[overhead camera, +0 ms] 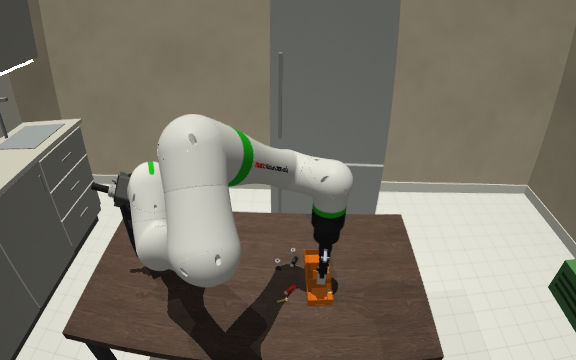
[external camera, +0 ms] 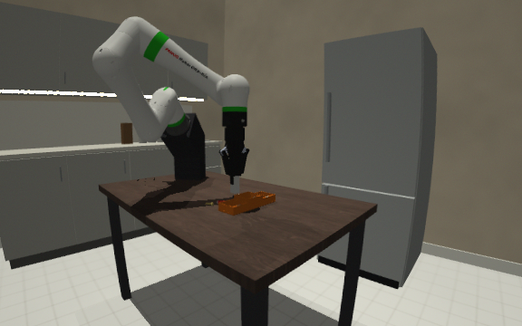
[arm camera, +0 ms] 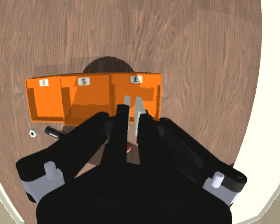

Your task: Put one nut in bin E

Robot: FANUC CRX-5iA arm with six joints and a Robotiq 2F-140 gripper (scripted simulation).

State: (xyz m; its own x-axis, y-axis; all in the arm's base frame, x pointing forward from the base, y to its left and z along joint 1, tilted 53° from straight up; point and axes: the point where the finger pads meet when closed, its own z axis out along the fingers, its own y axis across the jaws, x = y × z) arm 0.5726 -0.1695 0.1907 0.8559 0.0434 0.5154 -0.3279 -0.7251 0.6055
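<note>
My hand is 18 cm to the right of the dark cylinder, 10 cm above it and 4 cm past it. From my hand the other things lie so: red piece 10 cm below, 9 cm behind, 5 cm to the left; then yellow screw 12 cm behind, 10 cm below, 1 cm to the left.
</note>
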